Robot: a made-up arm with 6 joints.
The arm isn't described. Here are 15 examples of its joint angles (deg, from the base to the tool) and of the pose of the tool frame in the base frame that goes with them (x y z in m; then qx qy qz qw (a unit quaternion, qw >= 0)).
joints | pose
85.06 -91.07 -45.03 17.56 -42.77 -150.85 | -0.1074 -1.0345 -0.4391 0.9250 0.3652 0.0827 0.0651
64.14 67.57 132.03 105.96 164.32 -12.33 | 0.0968 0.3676 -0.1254 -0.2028 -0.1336 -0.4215 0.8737
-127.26 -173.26 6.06 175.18 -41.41 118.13 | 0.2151 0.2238 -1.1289 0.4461 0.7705 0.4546 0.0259
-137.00 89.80 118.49 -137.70 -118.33 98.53 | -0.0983 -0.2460 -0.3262 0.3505 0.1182 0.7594 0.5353
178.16 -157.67 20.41 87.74 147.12 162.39 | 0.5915 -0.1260 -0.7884 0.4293 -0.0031 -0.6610 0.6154
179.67 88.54 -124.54 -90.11 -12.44 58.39 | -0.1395 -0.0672 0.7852 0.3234 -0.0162 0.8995 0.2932
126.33 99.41 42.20 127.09 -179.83 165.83 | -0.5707 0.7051 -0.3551 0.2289 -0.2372 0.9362 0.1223
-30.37 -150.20 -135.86 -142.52 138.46 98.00 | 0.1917 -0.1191 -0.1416 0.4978 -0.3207 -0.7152 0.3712
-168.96 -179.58 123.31 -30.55 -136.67 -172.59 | 0.5150 0.0150 -0.1817 -0.1396 -0.9634 0.2160 0.0750
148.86 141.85 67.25 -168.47 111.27 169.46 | -0.1515 0.0680 -0.8874 -0.7317 0.1676 0.5775 0.3209
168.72 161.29 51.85 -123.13 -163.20 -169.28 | 0.1018 -0.0929 -0.8373 -0.1610 -0.1735 0.8683 0.4359
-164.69 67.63 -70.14 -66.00 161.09 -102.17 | -0.5145 -0.1481 0.9103 -0.8884 -0.4247 0.0598 0.1636
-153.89 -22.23 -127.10 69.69 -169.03 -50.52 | 0.4448 0.1946 0.2385 -0.1683 -0.2575 0.6308 0.7124
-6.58 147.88 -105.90 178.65 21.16 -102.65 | 0.7863 -0.0471 0.2478 0.1162 0.1385 0.5613 0.8076
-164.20 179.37 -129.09 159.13 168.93 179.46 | -0.3706 -0.1573 -0.0791 -0.8615 0.0487 -0.4892 0.1269
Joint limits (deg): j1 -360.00..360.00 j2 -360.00..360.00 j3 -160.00..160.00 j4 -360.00..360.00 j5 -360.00..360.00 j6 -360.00..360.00
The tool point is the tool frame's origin. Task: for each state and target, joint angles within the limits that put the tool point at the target. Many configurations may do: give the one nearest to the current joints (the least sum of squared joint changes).
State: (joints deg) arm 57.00 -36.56 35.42 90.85 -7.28 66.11
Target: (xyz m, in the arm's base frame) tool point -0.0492 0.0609 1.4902
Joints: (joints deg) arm 64.22 -7.18 15.30 91.41 13.83 66.11
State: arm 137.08 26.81 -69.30 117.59 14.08 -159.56
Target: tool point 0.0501 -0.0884 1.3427
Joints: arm 146.55 28.09 -56.62 117.74 2.09 -159.56
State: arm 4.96 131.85 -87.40 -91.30 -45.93 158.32
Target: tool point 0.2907 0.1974 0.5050
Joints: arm 11.93 127.51 -138.09 -84.95 -49.82 158.32
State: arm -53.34 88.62 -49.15 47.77 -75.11 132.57
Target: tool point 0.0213 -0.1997 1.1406
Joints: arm -70.38 51.95 -68.93 50.73 -75.38 132.57
